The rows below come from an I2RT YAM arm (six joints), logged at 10 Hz.
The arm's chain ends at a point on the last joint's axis. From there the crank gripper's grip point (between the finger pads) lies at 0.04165 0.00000 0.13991 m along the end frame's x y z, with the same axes.
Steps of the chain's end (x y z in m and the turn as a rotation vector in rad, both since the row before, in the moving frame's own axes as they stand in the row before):
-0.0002 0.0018 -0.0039 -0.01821 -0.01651 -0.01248
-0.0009 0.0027 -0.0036 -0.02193 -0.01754 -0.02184
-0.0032 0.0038 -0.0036 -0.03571 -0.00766 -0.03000
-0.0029 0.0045 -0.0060 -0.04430 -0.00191 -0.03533
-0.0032 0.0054 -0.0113 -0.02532 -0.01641 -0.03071
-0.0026 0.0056 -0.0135 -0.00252 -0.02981 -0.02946
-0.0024 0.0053 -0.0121 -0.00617 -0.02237 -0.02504
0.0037 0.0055 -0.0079 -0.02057 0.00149 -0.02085
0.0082 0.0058 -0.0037 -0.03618 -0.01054 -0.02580
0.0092 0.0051 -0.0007 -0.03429 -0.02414 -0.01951
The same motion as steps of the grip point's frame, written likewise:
-0.0025 0.0038 -0.0032 -0.01821 -0.01651 -0.01248
-0.0033 0.0049 -0.0029 -0.02193 -0.01754 -0.02184
-0.0042 0.0076 -0.0034 -0.03571 -0.00766 -0.03000
-0.0031 0.0092 -0.0060 -0.04430 -0.00191 -0.03533
-0.0055 0.0077 -0.0107 -0.02532 -0.01641 -0.03071
-0.0068 0.0048 -0.0123 -0.00252 -0.02981 -0.02946
-0.0055 0.0052 -0.0112 -0.00617 -0.02237 -0.02504
0.0039 0.0075 -0.0080 -0.02057 0.00149 -0.02085
0.0068 0.0098 -0.0033 -0.03618 -0.01054 -0.02580
0.0059 0.0091 0.0002 -0.03429 -0.02414 -0.01951

